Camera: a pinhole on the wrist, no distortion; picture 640 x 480 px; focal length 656.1 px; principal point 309.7 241.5 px. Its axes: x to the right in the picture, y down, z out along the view. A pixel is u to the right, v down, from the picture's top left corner.
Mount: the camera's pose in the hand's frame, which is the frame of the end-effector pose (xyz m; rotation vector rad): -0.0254 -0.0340 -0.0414 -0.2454 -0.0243 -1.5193
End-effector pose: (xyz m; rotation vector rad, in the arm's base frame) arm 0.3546 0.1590 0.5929 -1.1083 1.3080 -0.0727
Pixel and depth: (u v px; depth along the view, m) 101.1 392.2 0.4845
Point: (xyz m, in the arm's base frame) 0.6003 0.4142 0.2956
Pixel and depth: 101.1 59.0 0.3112
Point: 0.4726 0.4189 0.5320
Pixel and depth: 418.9 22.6 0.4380
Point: 0.6662 0.4578 0.6328
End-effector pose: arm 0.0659 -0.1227 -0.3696 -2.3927 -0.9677 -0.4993
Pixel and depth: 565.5 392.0 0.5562
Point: 0.1630 0.3682 -0.6454
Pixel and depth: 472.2 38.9 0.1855
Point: 0.0163 -0.0318 -0.5065
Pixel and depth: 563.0 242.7 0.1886
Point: 0.0389 0.0141 -0.4686
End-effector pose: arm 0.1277 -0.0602 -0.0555 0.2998 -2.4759 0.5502
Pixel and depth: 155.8 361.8 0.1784
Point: 0.0321 -0.0819 -0.1414
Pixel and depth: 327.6 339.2 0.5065
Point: -0.2007 -0.2312 -0.3314
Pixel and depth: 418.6 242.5 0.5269
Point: -0.1445 -0.3079 -0.3799
